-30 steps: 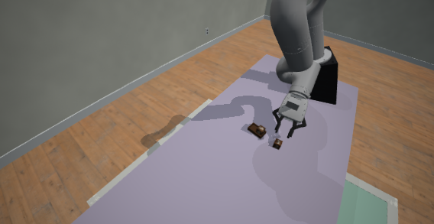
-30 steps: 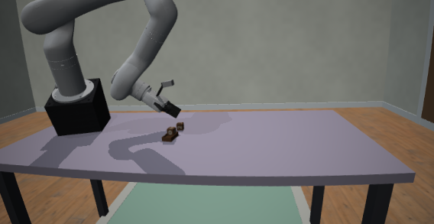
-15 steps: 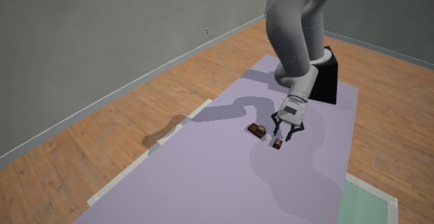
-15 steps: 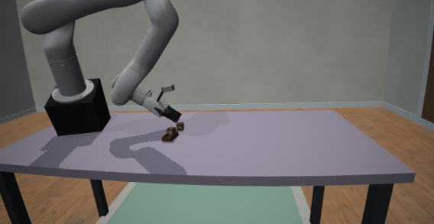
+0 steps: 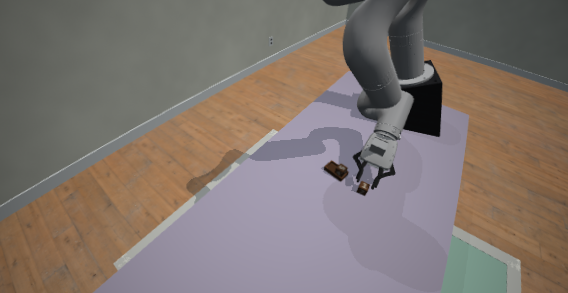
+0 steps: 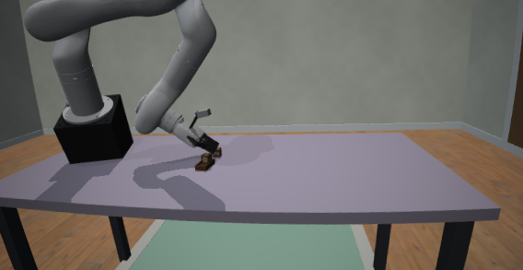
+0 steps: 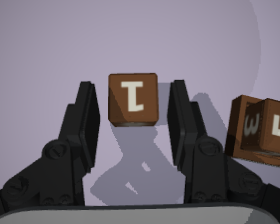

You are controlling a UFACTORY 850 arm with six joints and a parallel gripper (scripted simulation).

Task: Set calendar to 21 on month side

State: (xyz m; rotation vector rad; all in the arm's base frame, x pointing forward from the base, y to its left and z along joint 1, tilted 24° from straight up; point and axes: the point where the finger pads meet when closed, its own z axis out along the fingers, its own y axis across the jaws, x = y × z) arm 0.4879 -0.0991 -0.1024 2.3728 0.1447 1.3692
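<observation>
Now: the brown cube 2 cm ahead of my hand and 3 cm below it. The rest, counted from my hand: digit cube: 1 cm behind, 9 cm to the right, 2 cm below; brown tray: 2 cm behind, 10 cm to the right, 3 cm below.
</observation>
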